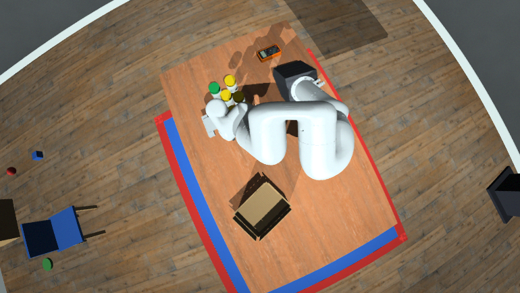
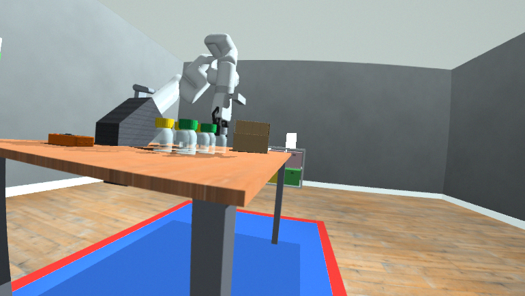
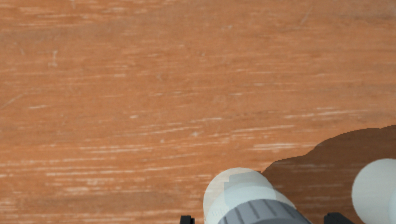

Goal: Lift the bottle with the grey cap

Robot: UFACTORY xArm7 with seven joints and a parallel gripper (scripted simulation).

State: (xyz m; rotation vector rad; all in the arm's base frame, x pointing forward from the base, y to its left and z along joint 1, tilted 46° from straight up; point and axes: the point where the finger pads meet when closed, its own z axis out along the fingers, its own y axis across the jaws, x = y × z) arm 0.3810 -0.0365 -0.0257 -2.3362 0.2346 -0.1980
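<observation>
Right now my hand is 40 mm above the grey-capped bottle. Also, from my hand: red-capped bottle: 80 mm behind, 20 mm to the left, 40 mm below; orange meter: 400 mm behind, 280 mm to the right, 70 mm below.
</observation>
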